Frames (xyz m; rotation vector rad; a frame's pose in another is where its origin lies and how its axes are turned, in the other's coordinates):
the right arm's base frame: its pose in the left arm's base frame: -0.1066 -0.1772 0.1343 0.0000 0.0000 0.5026
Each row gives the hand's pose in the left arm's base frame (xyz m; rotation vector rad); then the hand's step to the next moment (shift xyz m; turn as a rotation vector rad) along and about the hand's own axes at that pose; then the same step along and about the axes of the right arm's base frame.
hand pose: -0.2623 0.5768 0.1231 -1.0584 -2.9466 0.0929
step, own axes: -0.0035 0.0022 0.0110 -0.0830 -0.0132 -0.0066
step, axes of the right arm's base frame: 0.0028 -0.0028 -0.0111 0.0188 -0.0818 0.0083
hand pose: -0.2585 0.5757 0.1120 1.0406 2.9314 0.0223
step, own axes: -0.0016 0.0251 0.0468 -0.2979 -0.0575 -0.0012
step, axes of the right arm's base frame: 0.0253 0.0073 -0.0461 0.0588 -0.2976 0.0071
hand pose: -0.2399 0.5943 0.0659 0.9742 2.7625 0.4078
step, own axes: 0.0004 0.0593 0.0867 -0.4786 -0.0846 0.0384
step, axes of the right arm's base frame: 0.0796 0.0264 -0.0633 0.1142 -0.4734 -0.0243
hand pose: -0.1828 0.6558 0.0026 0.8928 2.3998 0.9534
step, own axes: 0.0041 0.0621 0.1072 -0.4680 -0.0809 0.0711
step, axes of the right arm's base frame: 0.1150 0.0358 -0.0293 0.1369 -0.4581 -0.0454
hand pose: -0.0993 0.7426 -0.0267 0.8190 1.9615 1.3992
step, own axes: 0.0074 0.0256 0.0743 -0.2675 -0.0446 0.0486
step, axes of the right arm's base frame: 0.0755 0.0228 0.0032 0.0862 -0.2603 -0.0266
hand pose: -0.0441 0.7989 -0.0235 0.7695 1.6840 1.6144
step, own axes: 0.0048 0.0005 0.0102 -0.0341 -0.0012 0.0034
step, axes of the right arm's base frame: 0.0094 0.0062 0.0001 0.0082 -0.0333 0.0011
